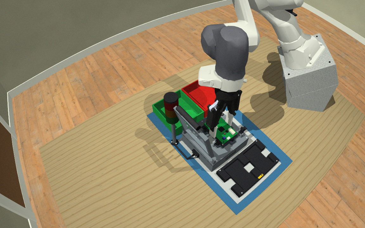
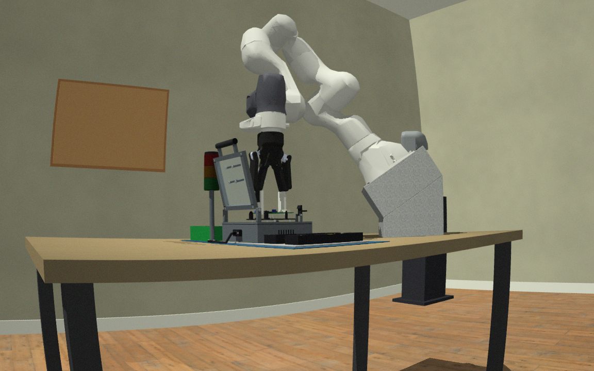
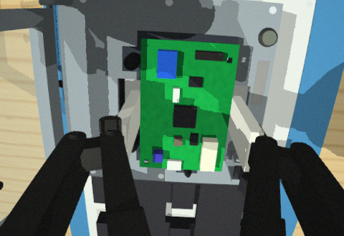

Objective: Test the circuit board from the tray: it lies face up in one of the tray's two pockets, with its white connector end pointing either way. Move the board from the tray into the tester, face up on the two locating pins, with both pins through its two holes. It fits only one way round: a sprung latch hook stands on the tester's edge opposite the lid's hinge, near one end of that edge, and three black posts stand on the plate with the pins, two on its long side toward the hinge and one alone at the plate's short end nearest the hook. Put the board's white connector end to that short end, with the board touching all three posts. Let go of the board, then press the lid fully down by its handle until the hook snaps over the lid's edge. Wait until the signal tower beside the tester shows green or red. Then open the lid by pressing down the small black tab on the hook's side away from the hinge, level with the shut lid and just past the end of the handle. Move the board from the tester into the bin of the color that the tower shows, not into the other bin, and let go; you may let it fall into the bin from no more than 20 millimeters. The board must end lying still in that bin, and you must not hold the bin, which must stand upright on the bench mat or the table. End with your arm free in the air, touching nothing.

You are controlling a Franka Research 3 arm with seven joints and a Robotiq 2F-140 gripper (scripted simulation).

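The green circuit board lies 20 mm below my hand. Also, from my hand: clear lid (120 mm ahead, 80 mm above, 20 mm to the left); latch hook (70 mm behind, 50 mm to the left, 20 mm below); tester plate (40 mm below, 10 mm to the left, 10 mm ahead).
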